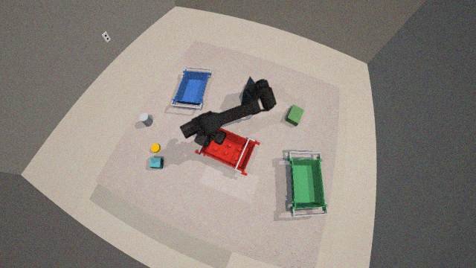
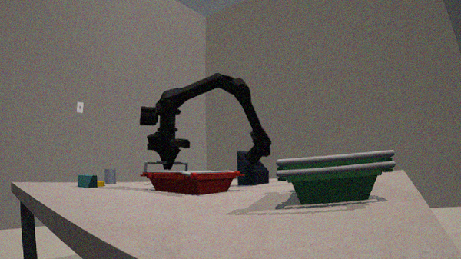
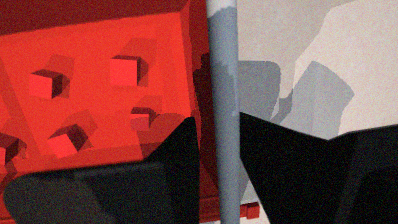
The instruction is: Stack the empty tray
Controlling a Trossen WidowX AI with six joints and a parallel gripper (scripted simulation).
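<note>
Right now the blue tray is 29 cm behind my gripper tip, 27 cm to the right of it and 3 cm below it. From my gripper tip the other things lie so: yellow disc: 27 cm to the right, 16 cm ahead, 6 cm below; teal block: 23 cm ahead, 21 cm to the right, 5 cm below; grey cylinder: 42 cm to the right, 4 cm below, 4 cm ahead.
</note>
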